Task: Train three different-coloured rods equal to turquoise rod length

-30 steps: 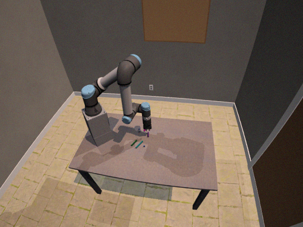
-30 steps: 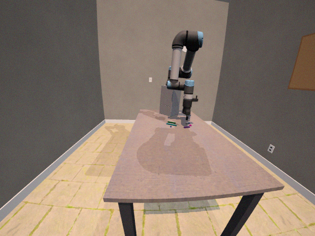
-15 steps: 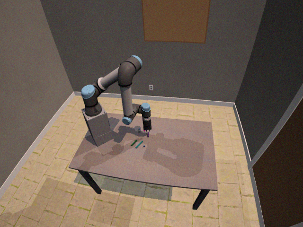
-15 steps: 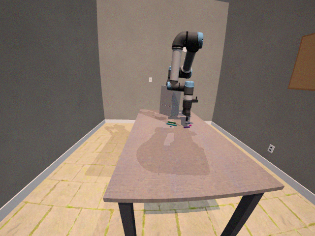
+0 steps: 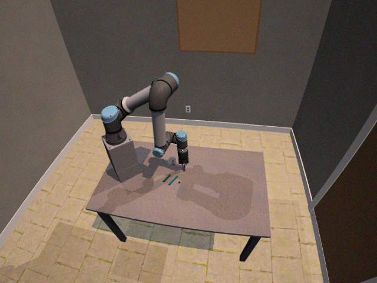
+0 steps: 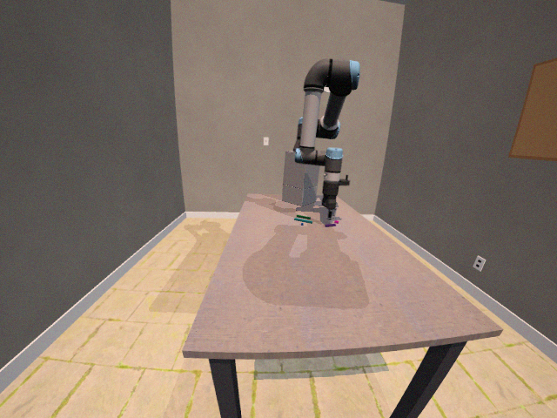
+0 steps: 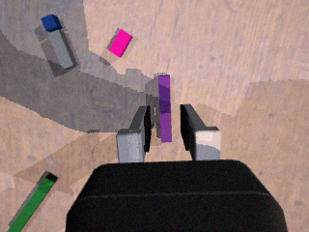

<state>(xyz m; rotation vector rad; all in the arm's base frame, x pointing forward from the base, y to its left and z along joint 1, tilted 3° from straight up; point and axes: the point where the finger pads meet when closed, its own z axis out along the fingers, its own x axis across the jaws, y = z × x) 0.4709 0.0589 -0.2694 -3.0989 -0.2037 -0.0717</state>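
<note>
Right now my hand is 5 cm above the purple rod. The rest, counted from my hand: magenta rod: 5 cm to the left, 5 cm below, 4 cm behind; then grey rod: 9 cm behind, 5 cm below, 4 cm to the left; then turquoise rod: 13 cm to the right, 7 cm behind, 5 cm below.
</note>
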